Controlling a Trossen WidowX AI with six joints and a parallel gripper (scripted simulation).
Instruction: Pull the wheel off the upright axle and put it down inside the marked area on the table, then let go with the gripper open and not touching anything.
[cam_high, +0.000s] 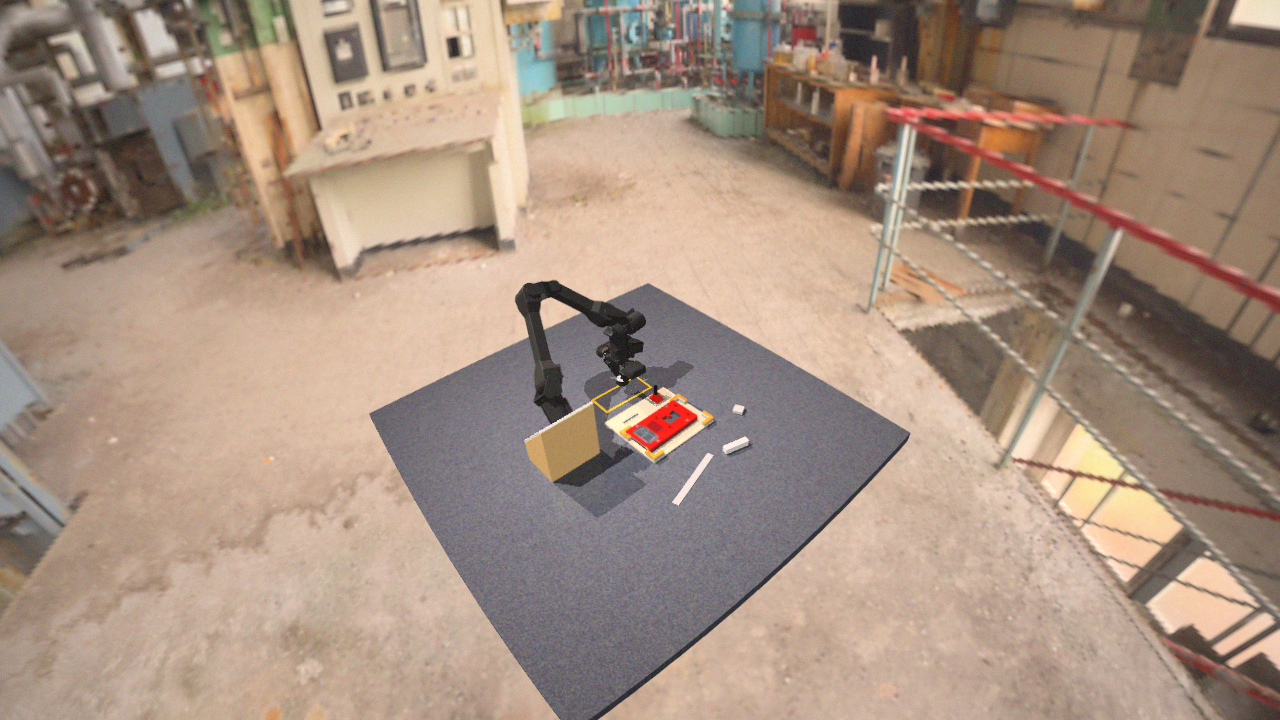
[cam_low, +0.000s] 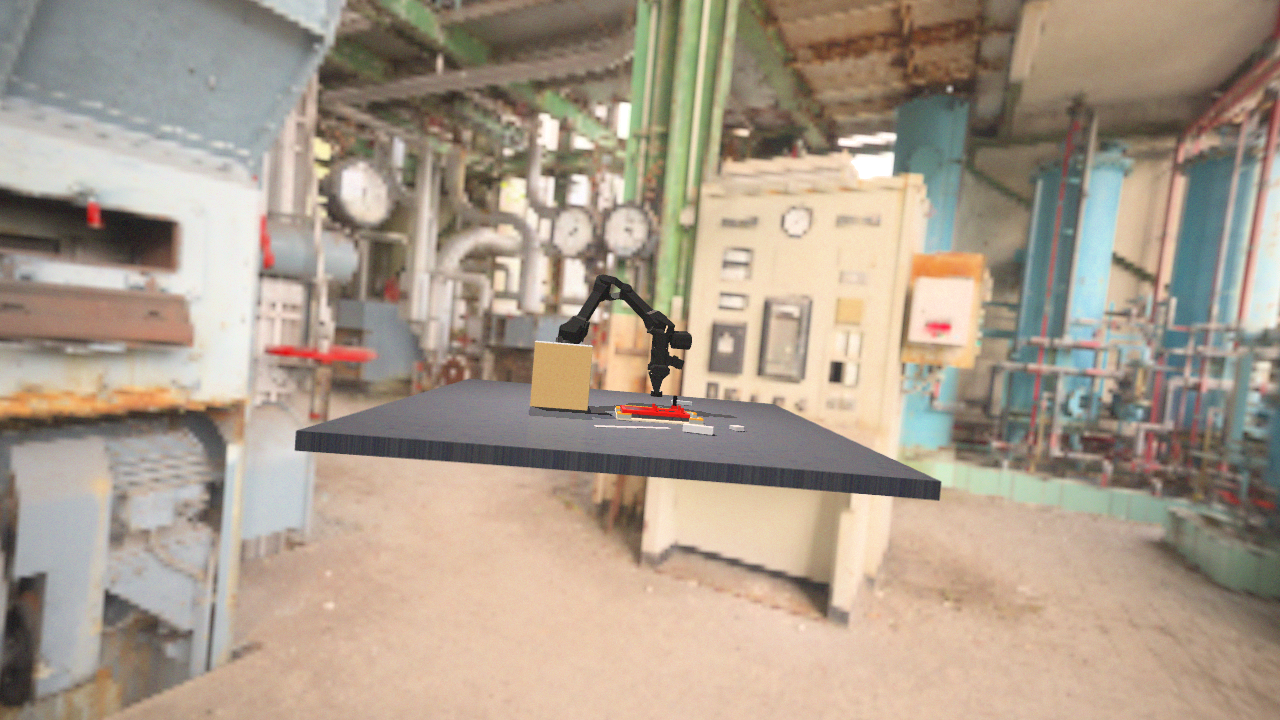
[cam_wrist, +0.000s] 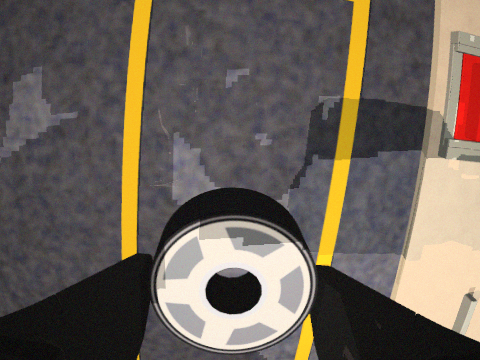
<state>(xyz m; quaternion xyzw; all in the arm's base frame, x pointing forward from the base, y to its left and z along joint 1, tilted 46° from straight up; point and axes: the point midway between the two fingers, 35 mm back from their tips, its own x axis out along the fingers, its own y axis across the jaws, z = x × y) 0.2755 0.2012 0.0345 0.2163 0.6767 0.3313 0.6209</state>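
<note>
Right now the black wheel is right at my gripper tip. The rest, counted from my gripper tip: white strip (40 mm behind, 430 mm to the right, 50 mm below).
</note>
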